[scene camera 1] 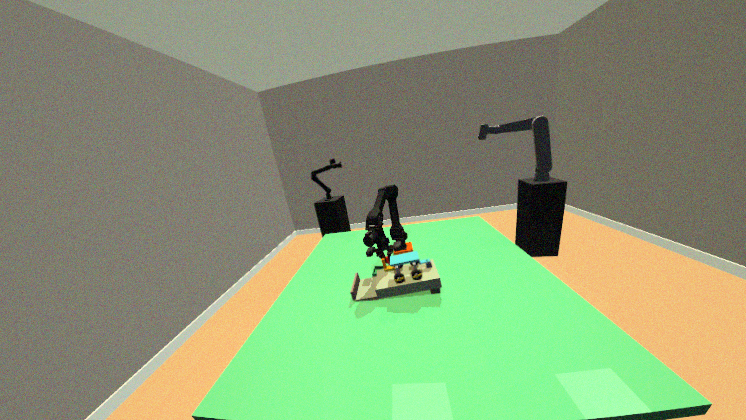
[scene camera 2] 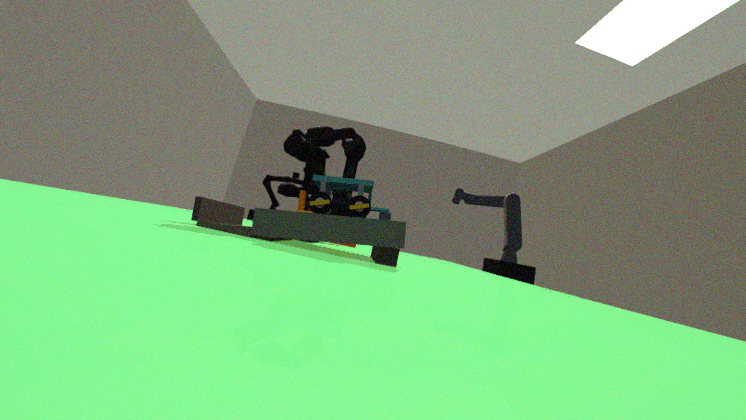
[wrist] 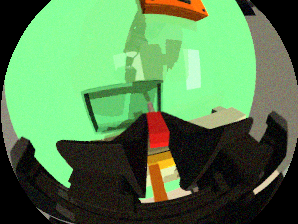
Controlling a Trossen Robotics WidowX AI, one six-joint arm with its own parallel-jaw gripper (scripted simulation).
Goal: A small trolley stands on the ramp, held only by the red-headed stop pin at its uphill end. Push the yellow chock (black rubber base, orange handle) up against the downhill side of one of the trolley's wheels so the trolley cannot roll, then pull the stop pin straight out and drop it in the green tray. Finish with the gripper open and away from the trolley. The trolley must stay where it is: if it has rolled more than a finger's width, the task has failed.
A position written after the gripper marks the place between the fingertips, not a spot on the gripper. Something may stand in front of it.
Observation:
The gripper (scene camera 2: 310, 220) carries a stop pin (wrist: 159, 134). Further things: a trolley (scene camera 2: 320, 202).
The gripper also shows in the wrist view (wrist: 153, 116).

